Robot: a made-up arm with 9 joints. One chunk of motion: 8 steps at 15 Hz.
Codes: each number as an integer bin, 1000 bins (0 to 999) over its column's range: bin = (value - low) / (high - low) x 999, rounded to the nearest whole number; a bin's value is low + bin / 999 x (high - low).
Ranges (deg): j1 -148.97..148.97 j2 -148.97..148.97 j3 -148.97..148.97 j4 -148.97..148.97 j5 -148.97..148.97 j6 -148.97..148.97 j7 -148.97..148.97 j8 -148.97..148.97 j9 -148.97..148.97
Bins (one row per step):
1: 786 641 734 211 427 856 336 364 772
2: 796 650 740 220 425 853 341 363 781
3: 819 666 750 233 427 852 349 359 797
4: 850 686 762 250 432 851 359 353 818
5: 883 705 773 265 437 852 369 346 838
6: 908 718 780 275 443 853 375 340 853
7: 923 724 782 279 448 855 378 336 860
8: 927 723 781 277 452 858 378 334 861
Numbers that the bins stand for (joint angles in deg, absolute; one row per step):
1: 85.45 42.20 69.94 -86.04 -21.62 106.32 -48.76 -40.41 81.27
2: 88.43 44.88 71.73 -83.36 -22.22 105.43 -47.27 -40.71 83.95
3: 95.29 49.66 74.71 -79.48 -21.62 105.13 -44.88 -41.90 88.73
4: 104.53 55.62 78.29 -74.41 -20.13 104.83 -41.90 -43.69 94.99
5: 114.37 61.29 81.57 -69.94 -18.64 105.13 -38.92 -45.78 100.95
6: 121.83 65.17 83.66 -66.95 -16.85 105.43 -37.13 -47.57 105.43
7: 126.30 66.95 84.25 -65.76 -15.36 106.02 -36.24 -48.76 107.51
8: 127.50 66.66 83.95 -66.36 -14.17 106.92 -36.24 -49.36 107.81

